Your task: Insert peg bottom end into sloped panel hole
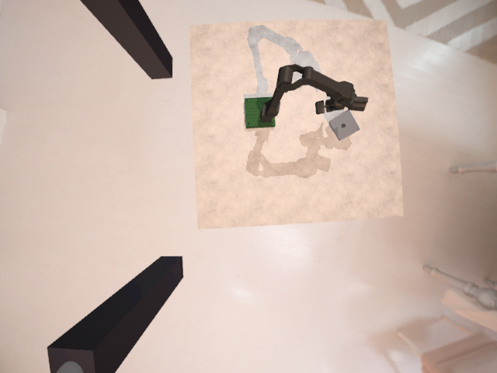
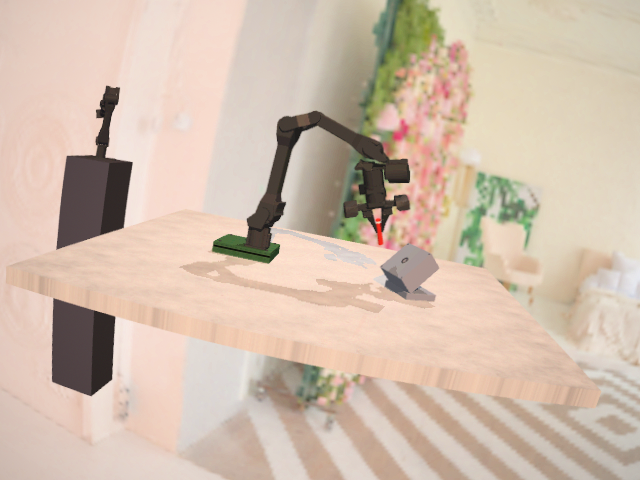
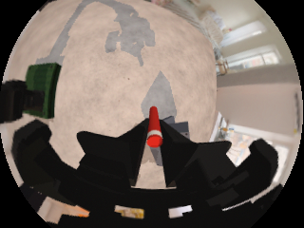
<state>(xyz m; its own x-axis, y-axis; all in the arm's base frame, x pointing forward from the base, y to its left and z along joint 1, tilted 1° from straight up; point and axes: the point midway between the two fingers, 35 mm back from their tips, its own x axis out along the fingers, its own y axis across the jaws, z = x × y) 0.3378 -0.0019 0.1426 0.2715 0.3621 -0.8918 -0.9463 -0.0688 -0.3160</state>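
Now: gripper tip 100 mm short of the grey sloped panel, 80 mm to the left of it and 70 mm above it. Round my gripper tip: red peg (20 mm above).
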